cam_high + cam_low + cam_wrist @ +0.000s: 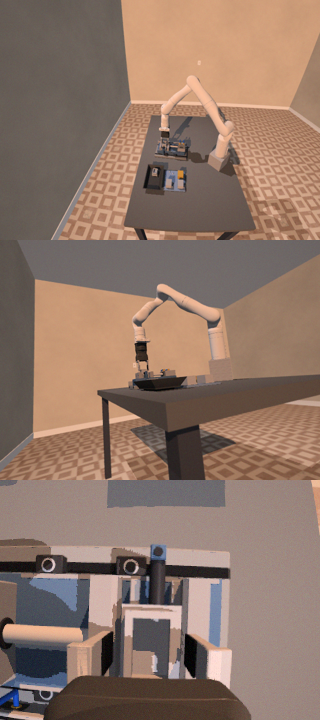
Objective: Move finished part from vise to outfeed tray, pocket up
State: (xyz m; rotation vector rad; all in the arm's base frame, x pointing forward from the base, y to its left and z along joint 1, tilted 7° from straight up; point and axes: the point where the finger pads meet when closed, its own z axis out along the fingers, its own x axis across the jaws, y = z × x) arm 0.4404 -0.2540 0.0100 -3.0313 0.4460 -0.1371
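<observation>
Now: hand 60 mm past the vise, 20 mm to the right of it and 80 mm above it. Also, from my hand: blue fixture plate: 30 mm behind, 350 mm to the left, 120 mm below; orange block: 80 mm behind, 320 mm to the left, 100 mm below.
</observation>
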